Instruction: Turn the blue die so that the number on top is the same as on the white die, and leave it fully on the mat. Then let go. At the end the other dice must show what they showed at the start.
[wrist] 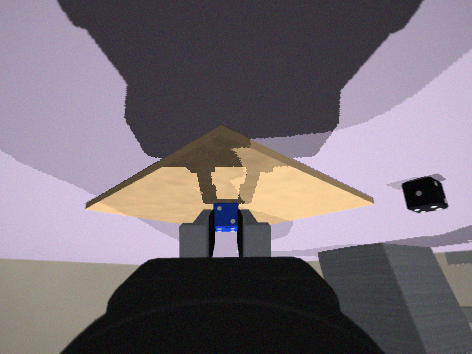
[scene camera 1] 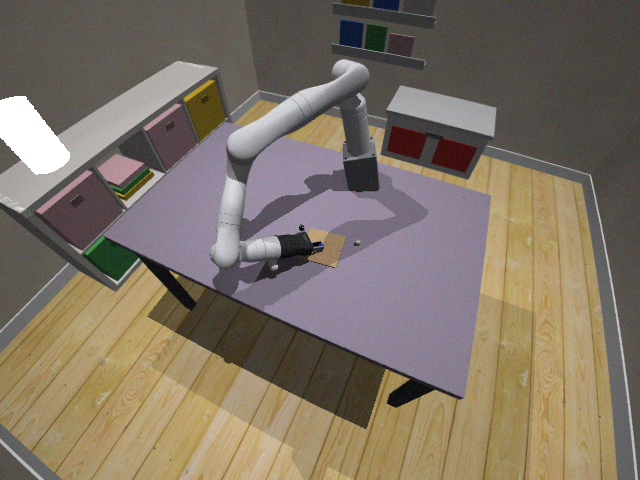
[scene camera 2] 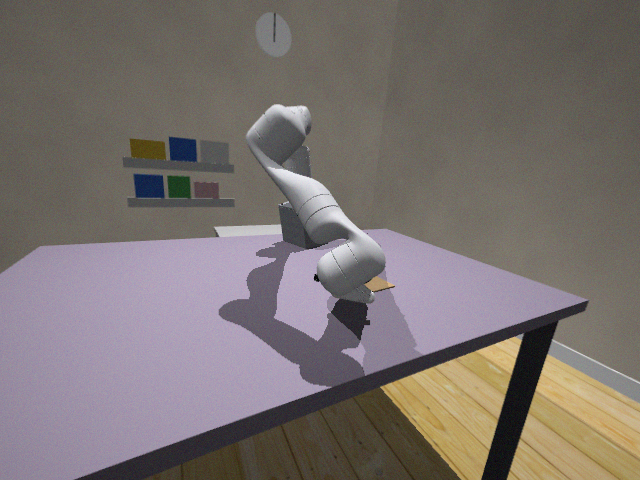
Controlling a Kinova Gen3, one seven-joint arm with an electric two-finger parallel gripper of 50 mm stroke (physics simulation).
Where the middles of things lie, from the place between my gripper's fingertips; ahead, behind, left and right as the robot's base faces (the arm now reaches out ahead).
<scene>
My hand is 2 cm above the tan mat (scene camera 1: 333, 243) and 1 cm past it. Round my hand: black die (wrist: 423, 195) (10 cm to the right, 7 cm behind, 1 cm below).
</scene>
